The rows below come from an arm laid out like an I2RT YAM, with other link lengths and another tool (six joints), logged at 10 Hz.
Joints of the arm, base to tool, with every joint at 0 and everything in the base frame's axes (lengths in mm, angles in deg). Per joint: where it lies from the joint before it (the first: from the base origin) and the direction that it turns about. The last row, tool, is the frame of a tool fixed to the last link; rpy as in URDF.
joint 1: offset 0 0 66 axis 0 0 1
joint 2: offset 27.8 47.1 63.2 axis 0 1 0
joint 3: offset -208.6 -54.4 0 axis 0 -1 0
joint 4: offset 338.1 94.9 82.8 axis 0 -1 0
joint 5: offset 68.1 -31.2 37.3 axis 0 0 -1
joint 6: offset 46.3 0 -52.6 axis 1 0 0
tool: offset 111 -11 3 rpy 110 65.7 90
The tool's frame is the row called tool.
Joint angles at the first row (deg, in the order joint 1, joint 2, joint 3, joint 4, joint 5, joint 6):
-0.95 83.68 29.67 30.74 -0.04 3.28
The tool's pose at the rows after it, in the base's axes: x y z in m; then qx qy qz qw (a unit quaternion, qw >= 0):
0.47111 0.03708 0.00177 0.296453 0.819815 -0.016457 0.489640
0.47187 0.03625 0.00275 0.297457 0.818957 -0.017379 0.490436
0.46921 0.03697 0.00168 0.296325 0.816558 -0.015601 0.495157
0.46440 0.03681 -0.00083 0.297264 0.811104 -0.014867 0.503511
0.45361 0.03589 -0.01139 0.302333 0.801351 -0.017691 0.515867
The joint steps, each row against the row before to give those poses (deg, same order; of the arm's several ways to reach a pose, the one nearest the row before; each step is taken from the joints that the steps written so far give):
-0.03 1.65 -0.26 1.69 0.08 0.07
-0.05 0.00 0.14 -0.04 0.14 -0.01
0.06 -0.21 -0.93 1.36 -0.04 -0.07
0.09 -0.11 -1.59 2.59 0.33 -0.03
0.32 1.31 -2.71 5.65 1.32 0.09

